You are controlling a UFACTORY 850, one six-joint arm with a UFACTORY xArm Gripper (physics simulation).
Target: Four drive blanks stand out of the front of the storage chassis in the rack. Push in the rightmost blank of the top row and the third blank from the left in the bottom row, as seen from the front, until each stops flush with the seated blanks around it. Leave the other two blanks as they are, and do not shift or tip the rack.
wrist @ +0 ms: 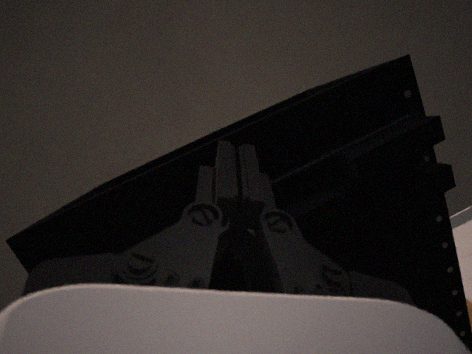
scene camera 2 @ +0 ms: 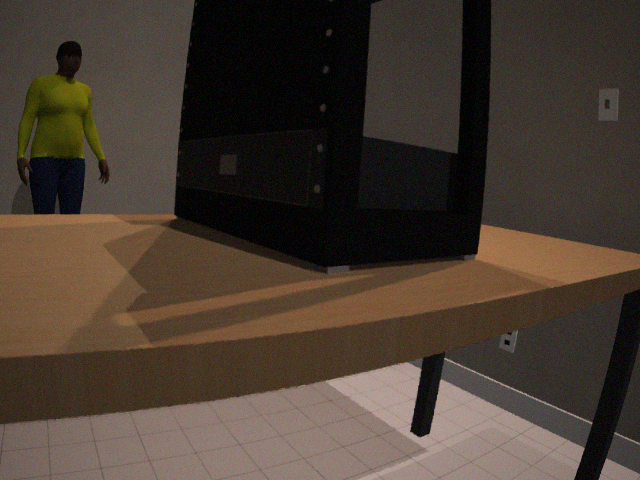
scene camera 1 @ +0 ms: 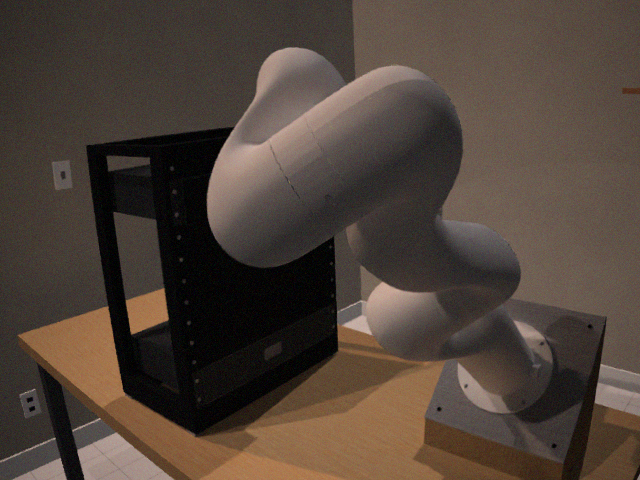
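Note:
The black rack [scene camera 1: 178, 310] [scene camera 2: 341, 155] [wrist: 390, 82] stands upright on the table. The storage chassis [scene camera 1: 134, 193] [wrist: 360, 155] is in its upper part; the arm covers most of its front in scene camera 1, and it lies above the frame in scene camera 2. In the wrist view two dark blocks [wrist: 435, 128] [wrist: 446, 177] jut past the rack's right edge, one above the other. It is too dark to tell individual blanks or how far they stand out. My gripper [wrist: 230, 168] is shut and empty, its tips seen against the rack's upper front; contact cannot be told.
The white arm [scene camera 1: 330, 170] reaches from its grey base plate [scene camera 1: 496, 428] across the rack front. A lower unit [scene camera 1: 232, 372] [scene camera 2: 268, 165] with a pale label sits near the rack's bottom. The rack stands on the wooden table [scene camera 1: 320, 439] [scene camera 2: 232, 330]. A person [scene camera 2: 62, 118] stands beyond it.

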